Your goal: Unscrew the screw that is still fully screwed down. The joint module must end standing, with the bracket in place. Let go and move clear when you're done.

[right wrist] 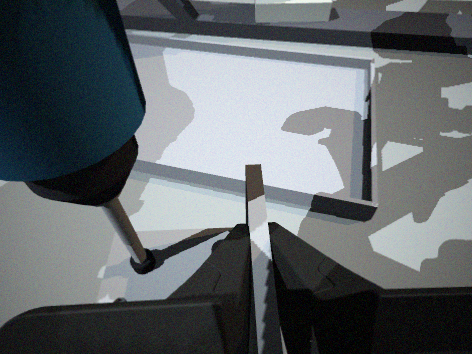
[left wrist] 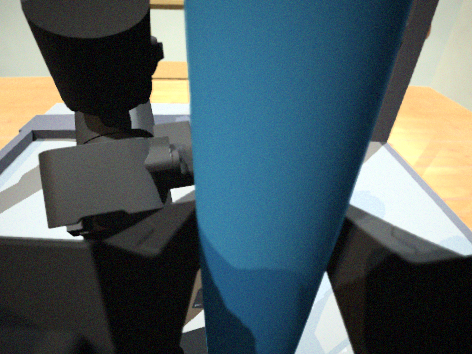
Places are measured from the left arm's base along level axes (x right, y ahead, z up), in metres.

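Pixels of known places: left gripper, fingertip midpoint: point(left wrist: 260, 201); right gripper, fingertip midpoint: point(right wrist: 256, 234).
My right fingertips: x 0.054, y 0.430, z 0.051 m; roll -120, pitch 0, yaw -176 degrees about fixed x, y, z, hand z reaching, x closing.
Note:
For each thing: its top centre in the pictures, then the offset to it from my right fingertips. "spot": a spot on its surface instead.
- blue-handled screwdriver, surface spot: point(left wrist: 280, 125) spot: dx +0.039, dy -0.017, dz +0.171 m
- small dark round screw head, surface spot: point(right wrist: 144, 262) spot: dx +0.048, dy +0.001, dz -0.022 m
- shallow pale tray with a grey rim, middle of its top: point(right wrist: 170, 86) dx +0.088, dy -0.228, dz -0.079 m
A blue-handled screwdriver point(left wrist: 280, 125) point(right wrist: 65, 90) is held by my left gripper point(left wrist: 260, 201), shut around its handle. In the right wrist view its shank leans down and its tip meets a small dark round screw head point(right wrist: 144, 262) on a pale flat surface. How far the screw is in cannot be told. My right gripper point(right wrist: 256, 234) is shut on a thin upright strip, which looks like an edge of the bracket point(right wrist: 253, 182), to the right of the screw. Most of the joint module is hidden behind the fingers, and its full stance does not show.
A shallow pale tray with a grey rim point(right wrist: 200, 176) lies beyond the right fingertips. In the left wrist view, the black right arm point(left wrist: 90, 65) and its grey gripper body point(left wrist: 100, 185) stand close left of the screwdriver. A dark upright post point(left wrist: 400, 90) stands behind at right.

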